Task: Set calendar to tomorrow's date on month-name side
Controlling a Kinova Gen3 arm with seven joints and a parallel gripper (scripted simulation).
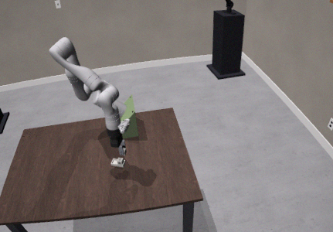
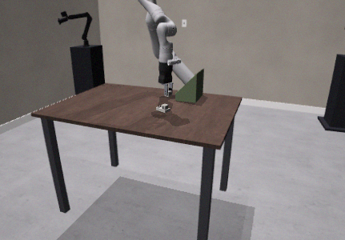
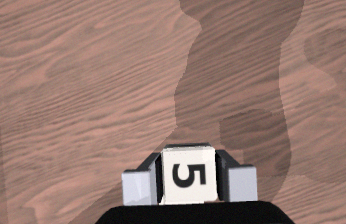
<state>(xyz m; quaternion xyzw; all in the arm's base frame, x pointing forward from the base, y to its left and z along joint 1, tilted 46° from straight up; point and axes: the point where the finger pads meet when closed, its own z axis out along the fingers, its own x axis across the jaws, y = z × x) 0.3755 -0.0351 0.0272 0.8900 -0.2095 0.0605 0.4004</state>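
Now: hand 100 mm above the white cube, 30 mm to the left of it and 20 mm past it. The rest, counted from my hand: white calendar tray: 120 mm below, 40 mm to the right, 30 mm behind; digit cube: 10 mm below.
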